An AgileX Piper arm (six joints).
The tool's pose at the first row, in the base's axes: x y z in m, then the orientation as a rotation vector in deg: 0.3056 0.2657 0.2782 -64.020 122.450 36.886
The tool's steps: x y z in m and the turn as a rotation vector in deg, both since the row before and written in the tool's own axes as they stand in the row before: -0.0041 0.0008 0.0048 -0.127 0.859 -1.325; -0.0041 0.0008 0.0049 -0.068 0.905 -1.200; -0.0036 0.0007 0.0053 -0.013 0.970 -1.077; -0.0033 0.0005 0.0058 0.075 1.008 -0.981; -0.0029 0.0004 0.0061 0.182 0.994 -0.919
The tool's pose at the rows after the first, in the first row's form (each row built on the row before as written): 0.3082 0.2715 0.2780 -65.881 122.242 36.052; 0.3107 0.2774 0.2776 -67.608 122.146 35.178; 0.3131 0.2833 0.2765 -69.215 122.179 34.257; 0.3156 0.2892 0.2747 -70.698 122.302 33.251; 0.3181 0.2950 0.2723 -72.052 122.450 32.148
